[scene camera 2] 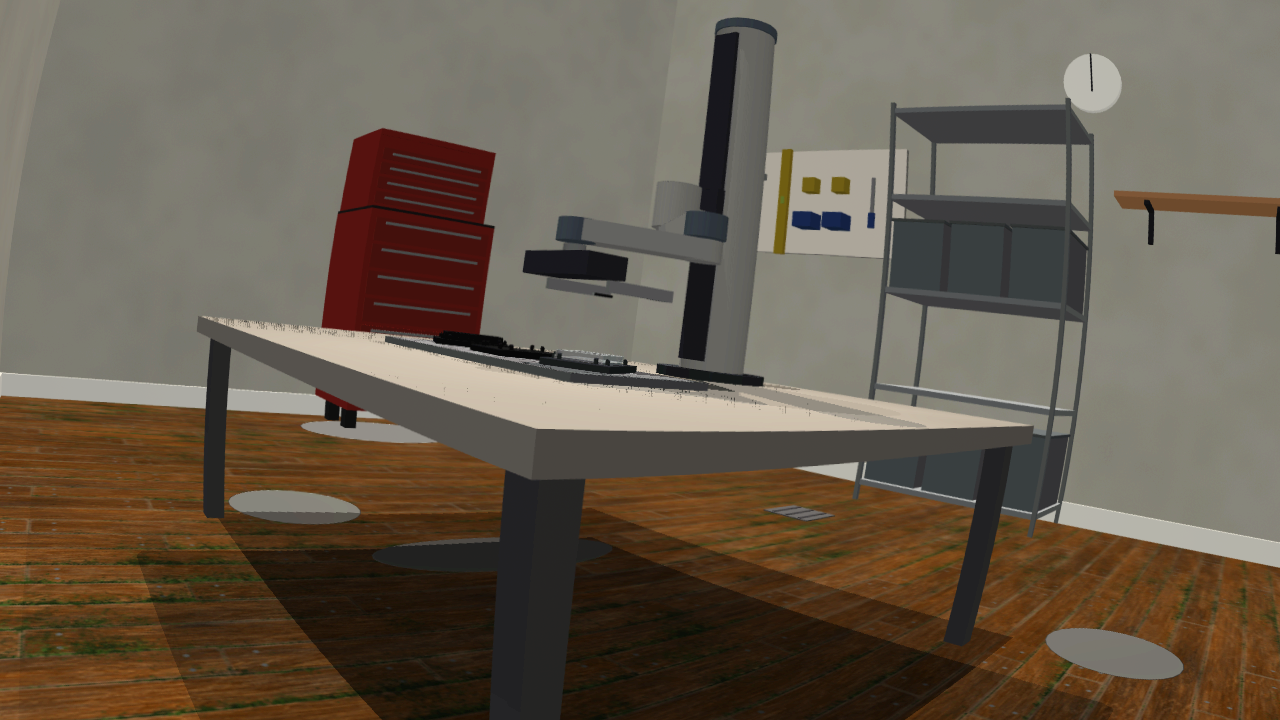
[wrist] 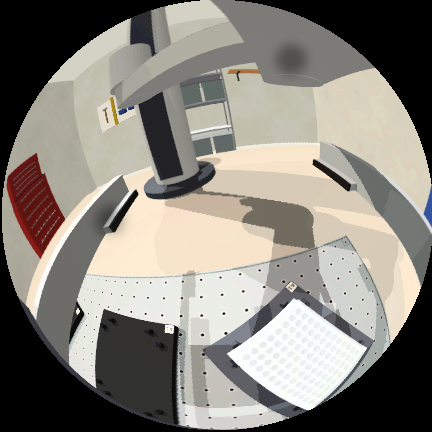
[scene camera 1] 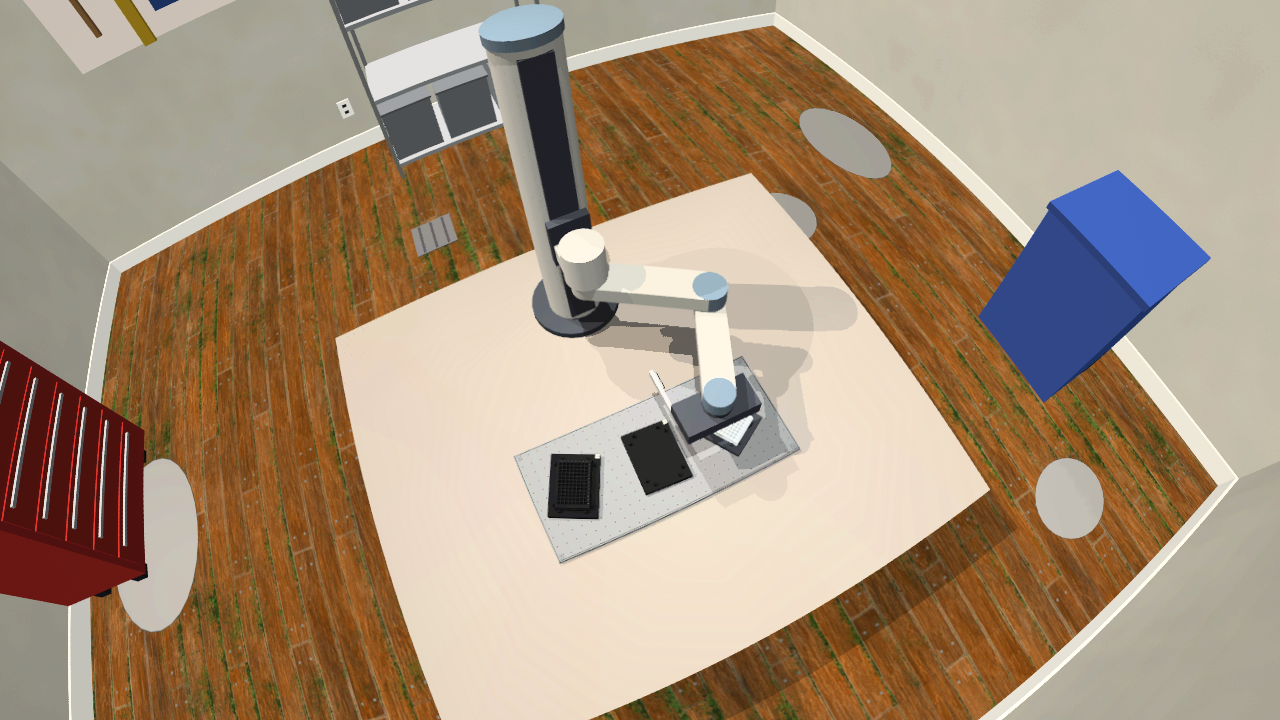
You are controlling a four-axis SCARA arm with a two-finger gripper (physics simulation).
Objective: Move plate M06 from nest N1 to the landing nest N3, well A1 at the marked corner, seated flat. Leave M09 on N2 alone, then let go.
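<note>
White plate M06 (scene camera 1: 735,432) (wrist: 300,355) sits on nest N1 (wrist: 217,350), at the board's right end in scene camera 1. The nest's A1 tag (wrist: 291,286) lies beyond the plate's top corner. The bare black landing nest N3 (scene camera 1: 657,458) (wrist: 137,370) is in the middle; its white corner tag (wrist: 169,328) shows. Black plate M09 (scene camera 1: 573,483) sits on nest N2 (scene camera 1: 572,514) at the left end. My gripper (scene camera 2: 608,290) (wrist: 224,159) is wide open and empty, high above the board. Its body partly covers M06 in scene camera 1.
The perforated board (scene camera 1: 537,474) (wrist: 225,300) carries the nests on the table (scene camera 1: 447,573) (scene camera 2: 447,394). The arm's column (scene camera 1: 550,179) (scene camera 2: 747,179) (wrist: 177,135) stands behind it. A red drawer cabinet (scene camera 1: 71,483) (scene camera 2: 411,259), a blue box (scene camera 1: 1074,286) and a shelf rack (scene camera 2: 980,198) stand beyond the table.
</note>
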